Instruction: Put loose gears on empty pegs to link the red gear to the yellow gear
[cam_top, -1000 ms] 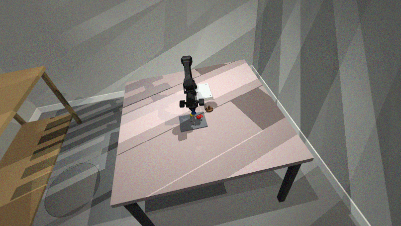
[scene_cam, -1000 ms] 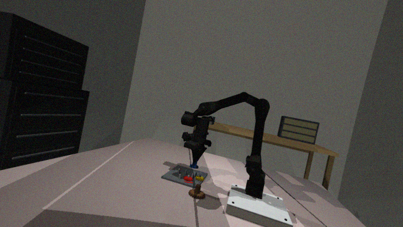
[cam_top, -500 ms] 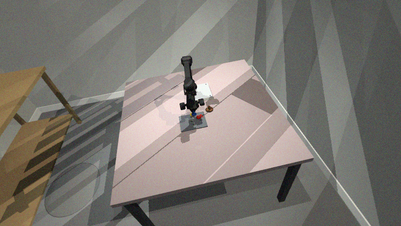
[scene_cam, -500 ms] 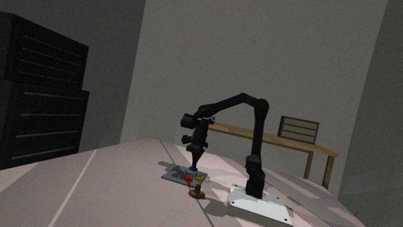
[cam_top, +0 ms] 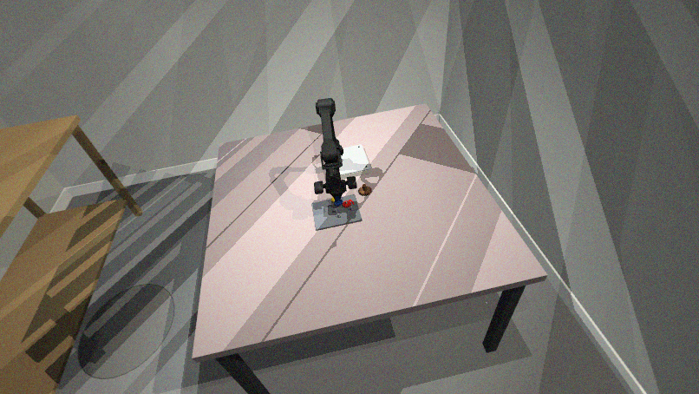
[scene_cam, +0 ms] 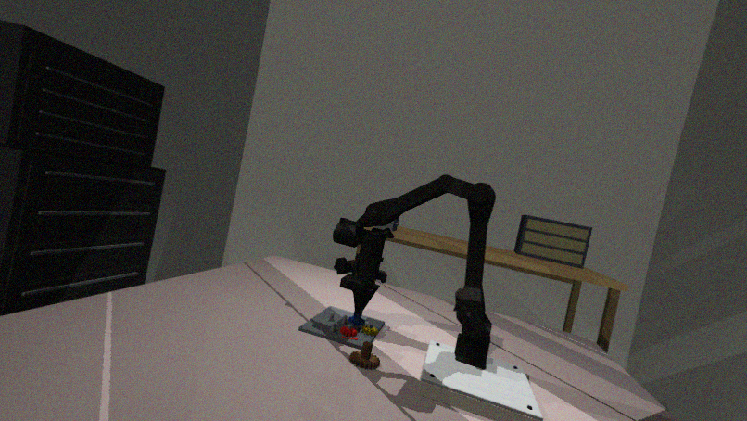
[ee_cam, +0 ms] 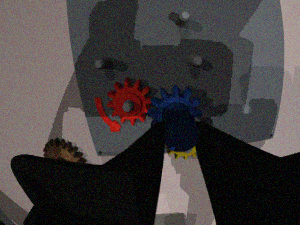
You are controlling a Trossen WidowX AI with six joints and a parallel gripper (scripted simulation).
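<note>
The yellow gear is 4 cm below my gripper tip, 4 cm behind it and 1 cm to the right of it. Also, from my gripper tip: blue gear (1 cm below); then red arrow (6 cm to the left, 5 cm below, 1 cm behind); then red gear (4 cm to the left, 4 cm below).
</note>
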